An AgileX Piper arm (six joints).
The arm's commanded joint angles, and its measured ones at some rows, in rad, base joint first. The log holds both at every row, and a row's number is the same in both.
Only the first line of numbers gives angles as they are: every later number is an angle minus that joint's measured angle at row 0.
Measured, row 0:
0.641, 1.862, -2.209, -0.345, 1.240, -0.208
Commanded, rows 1 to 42:
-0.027, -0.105, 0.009, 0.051, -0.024, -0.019
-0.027, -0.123, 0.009, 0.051, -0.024, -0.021
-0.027, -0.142, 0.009, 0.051, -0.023, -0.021
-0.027, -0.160, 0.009, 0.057, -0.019, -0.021
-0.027, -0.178, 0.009, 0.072, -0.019, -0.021
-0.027, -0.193, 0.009, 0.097, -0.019, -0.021
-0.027, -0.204, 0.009, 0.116, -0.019, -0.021
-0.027, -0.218, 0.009, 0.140, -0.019, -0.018
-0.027, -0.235, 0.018, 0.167, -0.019, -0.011
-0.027, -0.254, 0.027, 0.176, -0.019, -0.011
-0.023, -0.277, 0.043, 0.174, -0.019, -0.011
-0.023, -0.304, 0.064, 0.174, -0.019, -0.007
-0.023, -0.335, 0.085, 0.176, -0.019, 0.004
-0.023, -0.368, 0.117, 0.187, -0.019, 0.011
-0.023, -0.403, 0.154, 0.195, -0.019, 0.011
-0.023, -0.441, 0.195, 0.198, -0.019, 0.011
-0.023, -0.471, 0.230, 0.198, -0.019, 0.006
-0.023, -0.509, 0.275, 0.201, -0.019, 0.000
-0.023, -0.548, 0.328, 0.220, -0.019, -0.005
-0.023, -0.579, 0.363, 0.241, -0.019, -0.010
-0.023, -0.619, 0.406, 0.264, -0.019, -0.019
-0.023, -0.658, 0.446, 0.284, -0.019, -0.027
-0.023, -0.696, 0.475, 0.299, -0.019, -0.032
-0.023, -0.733, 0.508, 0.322, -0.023, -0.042
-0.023, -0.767, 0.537, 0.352, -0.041, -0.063
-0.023, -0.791, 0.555, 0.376, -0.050, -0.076
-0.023, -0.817, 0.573, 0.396, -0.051, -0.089
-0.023, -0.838, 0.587, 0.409, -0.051, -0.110
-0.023, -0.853, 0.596, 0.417, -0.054, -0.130
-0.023, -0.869, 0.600, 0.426, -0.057, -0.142
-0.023, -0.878, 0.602, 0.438, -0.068, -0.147
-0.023, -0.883, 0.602, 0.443, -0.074, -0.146
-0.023, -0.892, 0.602, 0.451, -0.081, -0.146
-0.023, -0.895, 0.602, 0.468, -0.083, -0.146
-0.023, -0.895, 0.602, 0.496, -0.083, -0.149
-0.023, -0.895, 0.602, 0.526, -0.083, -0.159
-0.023, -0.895, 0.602, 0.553, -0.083, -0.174
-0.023, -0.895, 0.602, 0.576, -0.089, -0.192
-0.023, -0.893, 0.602, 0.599, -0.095, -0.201
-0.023, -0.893, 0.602, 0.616, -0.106, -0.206
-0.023, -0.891, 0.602, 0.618, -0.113, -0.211
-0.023, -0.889, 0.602, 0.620, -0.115, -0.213
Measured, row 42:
-0.023, -0.890, 0.600, 0.574, -0.039, -0.184
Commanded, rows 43 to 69:
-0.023, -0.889, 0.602, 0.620, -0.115, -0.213
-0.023, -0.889, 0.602, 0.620, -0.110, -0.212
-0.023, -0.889, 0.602, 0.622, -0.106, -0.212
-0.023, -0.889, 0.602, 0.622, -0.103, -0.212
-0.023, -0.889, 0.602, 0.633, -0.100, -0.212
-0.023, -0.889, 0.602, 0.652, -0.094, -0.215
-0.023, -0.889, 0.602, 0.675, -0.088, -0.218
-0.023, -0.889, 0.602, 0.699, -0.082, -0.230
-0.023, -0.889, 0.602, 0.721, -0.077, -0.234
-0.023, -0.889, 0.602, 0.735, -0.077, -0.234
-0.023, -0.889, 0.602, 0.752, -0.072, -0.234
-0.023, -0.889, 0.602, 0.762, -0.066, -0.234
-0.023, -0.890, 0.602, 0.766, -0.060, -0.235
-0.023, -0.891, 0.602, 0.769, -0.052, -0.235
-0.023, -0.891, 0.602, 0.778, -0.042, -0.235
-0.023, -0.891, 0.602, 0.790, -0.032, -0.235
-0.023, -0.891, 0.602, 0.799, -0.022, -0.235
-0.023, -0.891, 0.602, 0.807, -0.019, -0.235
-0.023, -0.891, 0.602, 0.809, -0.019, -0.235
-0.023, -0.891, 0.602, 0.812, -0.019, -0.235
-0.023, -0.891, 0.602, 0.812, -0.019, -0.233
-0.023, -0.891, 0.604, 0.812, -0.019, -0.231
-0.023, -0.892, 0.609, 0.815, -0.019, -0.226
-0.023, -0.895, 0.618, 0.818, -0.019, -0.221
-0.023, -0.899, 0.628, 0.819, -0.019, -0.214
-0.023, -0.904, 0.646, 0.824, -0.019, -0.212
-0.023, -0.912, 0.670, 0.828, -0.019, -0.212
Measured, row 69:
-0.023, -0.889, 0.618, 0.796, 0.015, -0.219
